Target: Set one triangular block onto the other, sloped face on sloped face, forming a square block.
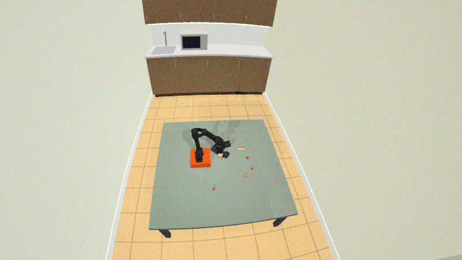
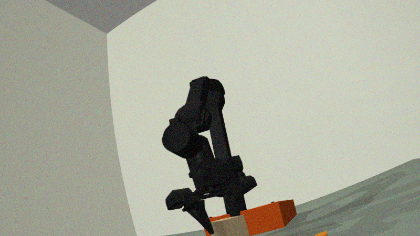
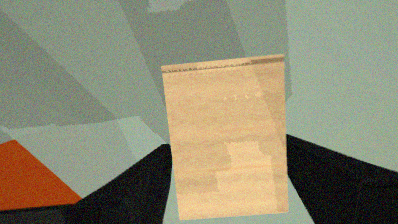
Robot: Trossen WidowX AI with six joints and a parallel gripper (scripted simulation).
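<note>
My gripper tip is now 1 cm to the left of the triangular block and 1 cm below it. Round my gripper tip: small orange piece (20 cm to the left, 15 cm ahead, 3 cm below).
</note>
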